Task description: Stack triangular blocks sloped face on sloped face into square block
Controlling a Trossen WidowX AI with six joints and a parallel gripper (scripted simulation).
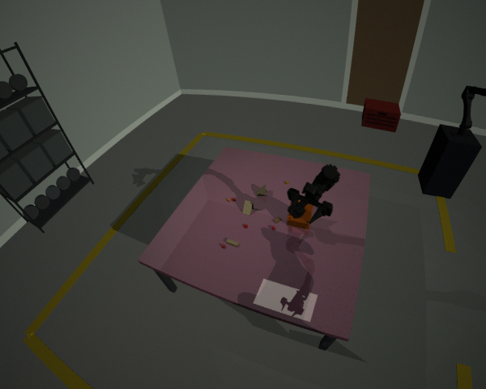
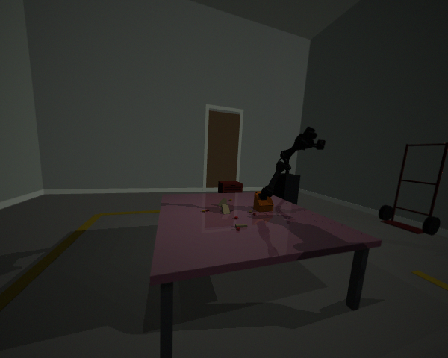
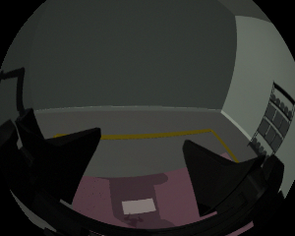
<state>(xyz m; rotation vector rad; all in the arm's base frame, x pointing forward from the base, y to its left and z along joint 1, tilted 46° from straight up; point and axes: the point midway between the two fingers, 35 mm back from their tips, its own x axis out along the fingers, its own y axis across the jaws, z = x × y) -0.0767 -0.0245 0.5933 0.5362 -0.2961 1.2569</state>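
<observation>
Right now my gripper tip is 35 cm short of the tan triangular block, 63 cm to the left of it and 52 cm above it. The rest, counted from my gripper tip: tan bar (40 cm ahead, 16 cm to the right, 53 cm below).
</observation>
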